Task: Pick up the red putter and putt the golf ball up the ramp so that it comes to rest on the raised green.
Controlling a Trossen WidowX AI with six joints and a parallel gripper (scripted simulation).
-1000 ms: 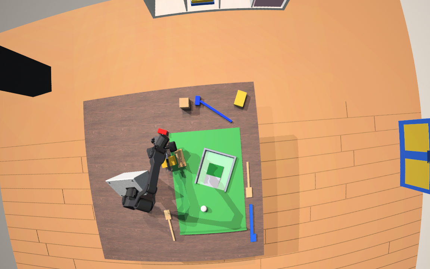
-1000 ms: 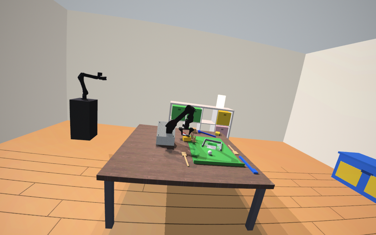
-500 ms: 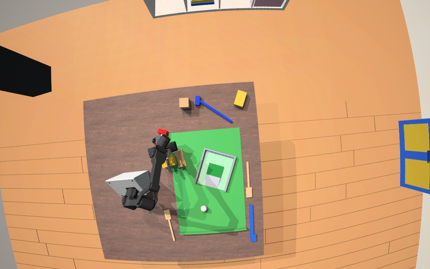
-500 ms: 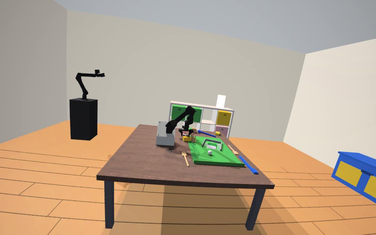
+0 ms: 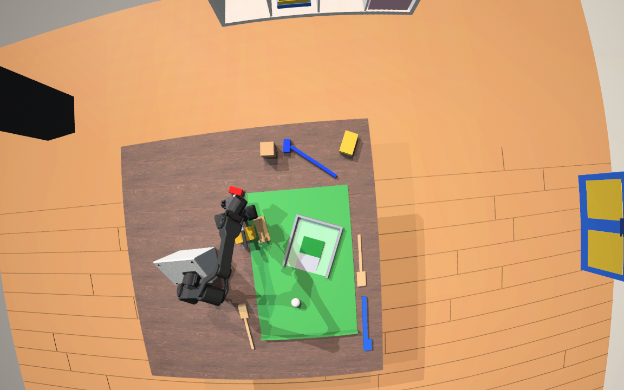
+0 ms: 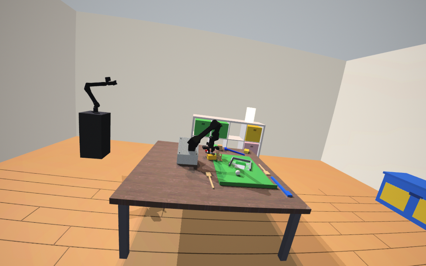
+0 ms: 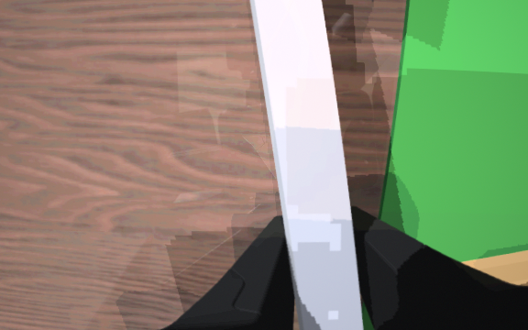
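My gripper tip is 9 cm to the left of the yellow block and 1 cm below it. The rest, counted from my gripper tip: red putter: 2 cm above; then white golf ball: 45 cm to the right, 19 cm ahead, 1 cm above; then wooden piece: 9 cm ahead, 8 cm to the right, 2 cm above.
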